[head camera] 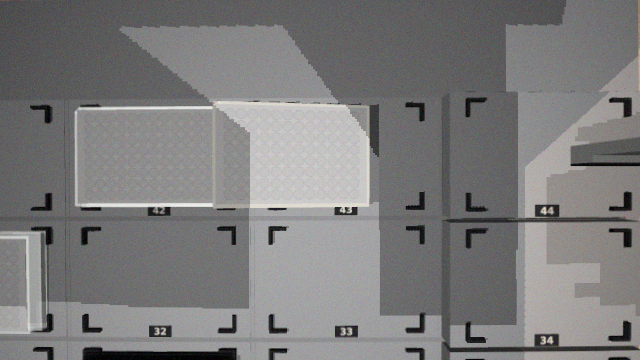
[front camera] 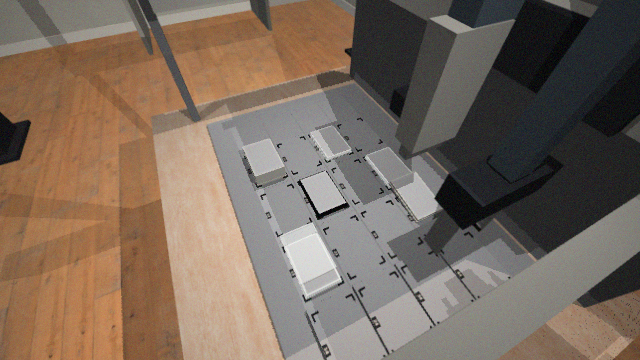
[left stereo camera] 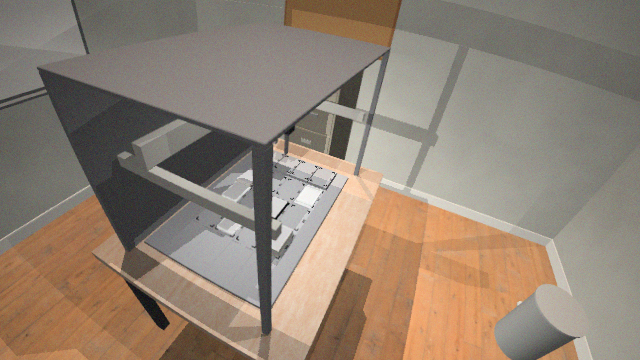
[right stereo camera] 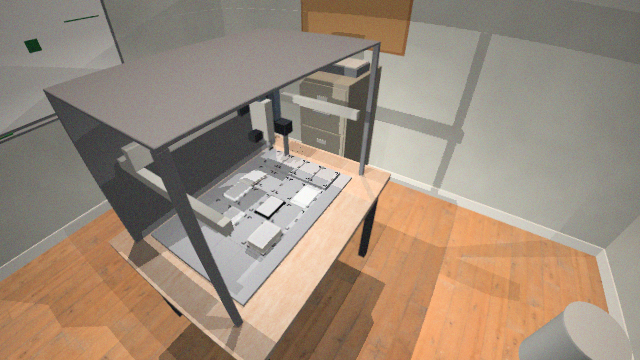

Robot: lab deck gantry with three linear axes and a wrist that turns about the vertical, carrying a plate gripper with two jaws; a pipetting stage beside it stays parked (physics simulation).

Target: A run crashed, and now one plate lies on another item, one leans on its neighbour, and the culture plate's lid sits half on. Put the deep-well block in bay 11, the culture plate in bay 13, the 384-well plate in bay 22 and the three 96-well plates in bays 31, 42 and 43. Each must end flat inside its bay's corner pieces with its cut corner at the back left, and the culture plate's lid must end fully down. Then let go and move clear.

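Places are measured from the robot's base along level axes (x right, y down, z ahead), in millimetres.
Where they show: gripper, fingertip midpoint: (head camera: 609, 277) (front camera: 453, 234) (left stereo camera: 276, 151) (right stereo camera: 278, 151); robot's base, origin of the base link: (front camera: 245, 156) (left stereo camera: 278, 258) (right stereo camera: 263, 255).
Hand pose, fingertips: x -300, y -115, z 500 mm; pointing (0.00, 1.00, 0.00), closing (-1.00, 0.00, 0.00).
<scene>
Things, the pixels of their top centre, and the offset from my fingertips. "spot": a spot on its surface instead.
- third 96-well plate, middle of its top: (front camera: 330, 140) (left stereo camera: 233, 220) (right stereo camera: 229, 217) dx +43, dy +101, dz -436 mm
- deep-well block, middle of its top: (front camera: 262, 156) (left stereo camera: 276, 235) (right stereo camera: 264, 233) dx +257, dy +73, dz -436 mm
- 384-well plate, middle of its top: (front camera: 322, 190) (left stereo camera: 274, 206) (right stereo camera: 269, 205) dx +150, dy +101, dz -272 mm
- culture plate, middle of its top: (front camera: 311, 261) (left stereo camera: 310, 194) (right stereo camera: 307, 194) dx +257, dy +101, dz -108 mm
- frame post, surface spot: (left stereo camera: 262, 225) spot: dx +409, dy -405, dz -771 mm
My gripper (front camera: 456, 240) (right stereo camera: 286, 152) is open and empty above the deck near bay 44; one jaw shows at the right edge of the head view. A 96-well plate (front camera: 420, 200) (head camera: 300, 155) lies over bays 42 and 43, its left end on top of another 96-well plate (front camera: 387, 162) (head camera: 145, 155) at bay 42. The third 96-well plate (front camera: 331, 142) (head camera: 14, 285) sits at bay 31. The deep-well block (front camera: 263, 156) (right stereo camera: 265, 234) sits at bay 11. The 384-well plate (front camera: 324, 192) (right stereo camera: 270, 206) sits at bay 22. The culture plate (front camera: 322, 284) is at bay 13, its lid (front camera: 310, 255) shifted. Cut corners are unclear.
The grey pipetting stage (front camera: 457, 80) hangs beside the gripper's dark arm (front camera: 565, 90). The dark back panel (front camera: 385, 55) rises behind the deck. A frame post (left stereo camera: 262, 225) (right stereo camera: 200, 250) stands at the table corner. Black corner pieces and numbered labels mark the bays.
</scene>
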